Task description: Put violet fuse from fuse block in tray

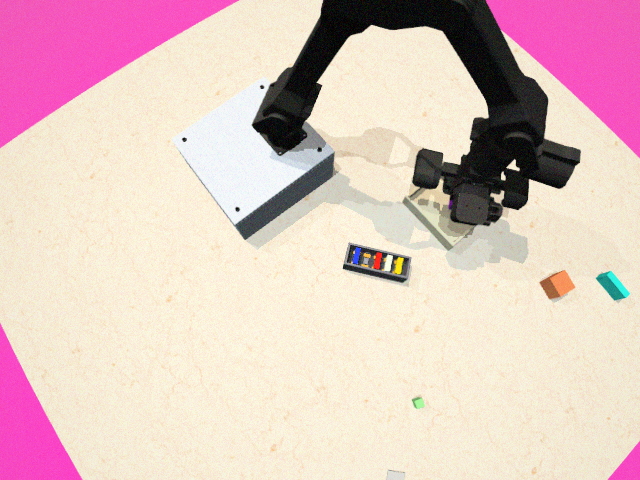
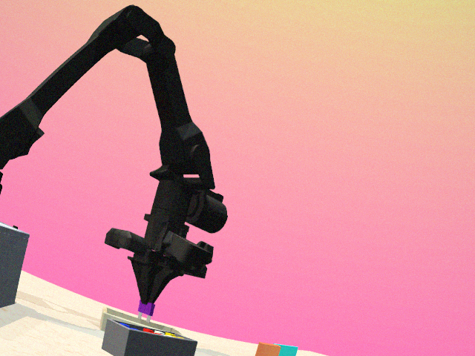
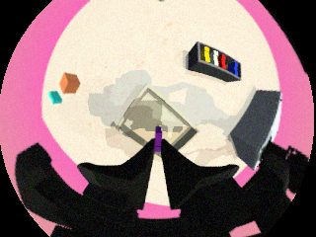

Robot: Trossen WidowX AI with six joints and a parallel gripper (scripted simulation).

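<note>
My gripper tip is 1 cm above the violet fuse. Also, from my gripper tip: yellow fuse: 3 cm ahead, 16 cm to the right, 4 cm below; then tray: 6 cm below; then red fuse: 18 cm to the right, 4 cm below.
</note>
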